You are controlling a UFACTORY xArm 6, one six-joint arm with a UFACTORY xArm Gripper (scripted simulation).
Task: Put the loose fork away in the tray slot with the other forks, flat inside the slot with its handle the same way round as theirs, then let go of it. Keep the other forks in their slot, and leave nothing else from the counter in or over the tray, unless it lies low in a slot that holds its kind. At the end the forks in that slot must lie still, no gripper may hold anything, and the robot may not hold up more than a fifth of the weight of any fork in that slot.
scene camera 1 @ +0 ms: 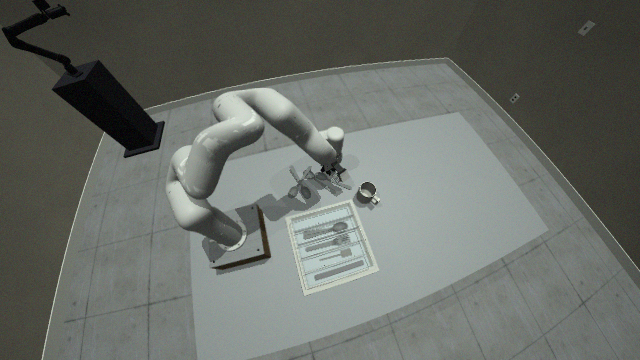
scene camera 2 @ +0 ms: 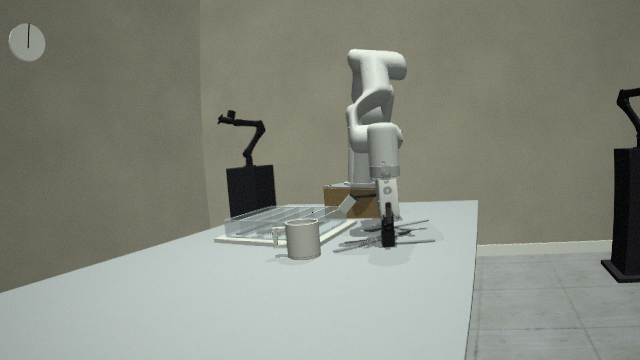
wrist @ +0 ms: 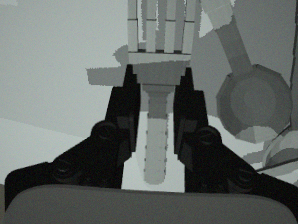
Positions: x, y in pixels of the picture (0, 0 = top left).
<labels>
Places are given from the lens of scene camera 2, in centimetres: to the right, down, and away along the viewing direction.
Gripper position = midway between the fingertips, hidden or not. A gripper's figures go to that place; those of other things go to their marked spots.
my gripper [scene camera 2: 388, 245]: 17, 17, 96
mug [scene camera 2: 303, 242]: -4, 14, 89
</labels>
